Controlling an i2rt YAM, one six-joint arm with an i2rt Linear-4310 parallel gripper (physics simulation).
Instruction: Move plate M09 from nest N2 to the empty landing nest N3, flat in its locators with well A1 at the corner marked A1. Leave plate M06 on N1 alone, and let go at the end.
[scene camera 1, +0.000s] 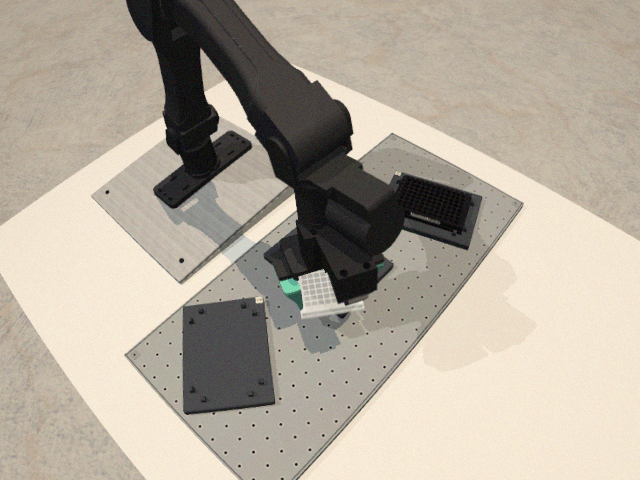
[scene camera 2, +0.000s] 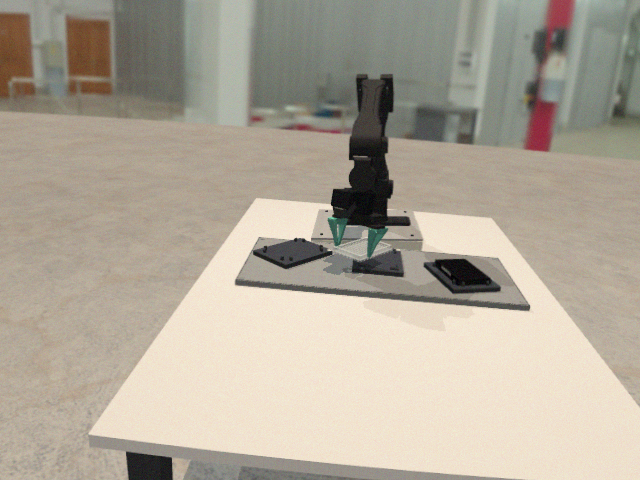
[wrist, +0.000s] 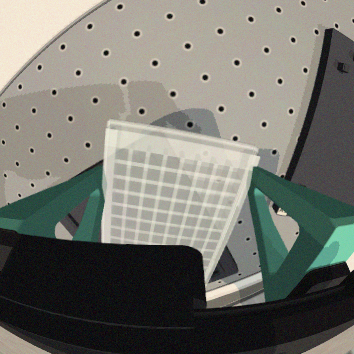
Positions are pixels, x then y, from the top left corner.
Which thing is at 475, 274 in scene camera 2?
A black well plate.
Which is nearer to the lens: the black well plate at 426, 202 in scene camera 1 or the clear white well plate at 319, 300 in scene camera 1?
The clear white well plate.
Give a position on a clear white well plate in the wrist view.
161, 185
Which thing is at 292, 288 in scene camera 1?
The gripper.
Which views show the black well plate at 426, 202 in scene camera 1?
Scene camera 1 and scene camera 2 only.
